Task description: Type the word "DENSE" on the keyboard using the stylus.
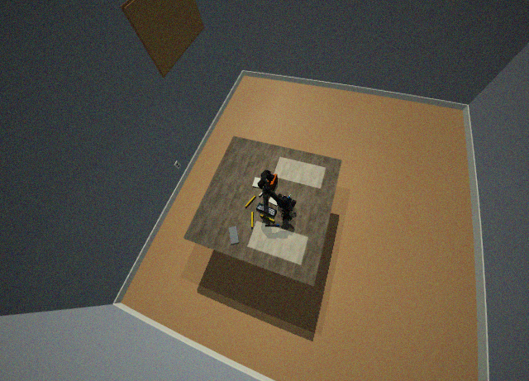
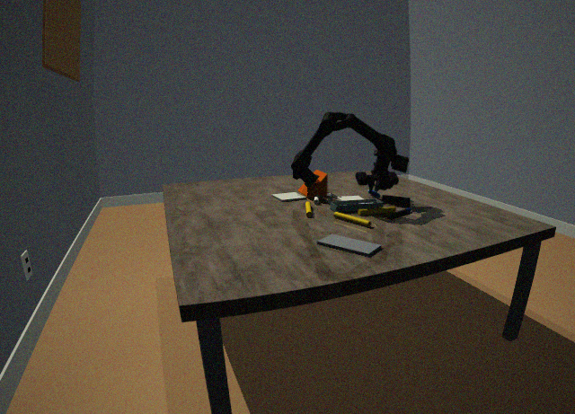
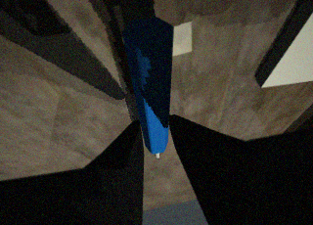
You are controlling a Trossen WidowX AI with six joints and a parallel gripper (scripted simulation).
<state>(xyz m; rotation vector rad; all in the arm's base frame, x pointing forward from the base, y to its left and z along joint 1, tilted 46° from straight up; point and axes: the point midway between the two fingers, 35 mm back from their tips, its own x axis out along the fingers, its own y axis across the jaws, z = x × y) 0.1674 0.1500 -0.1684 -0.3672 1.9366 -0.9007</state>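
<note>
The blue stylus lies 20 mm behind my gripper tip. Also, from my gripper tip: blue-capped pen (290 mm ahead, 30 mm to the right, 10 mm below); then grey slab (520 mm ahead, 380 mm to the right, 10 mm below); then yellow marker (150 mm ahead, 360 mm to the right).
</note>
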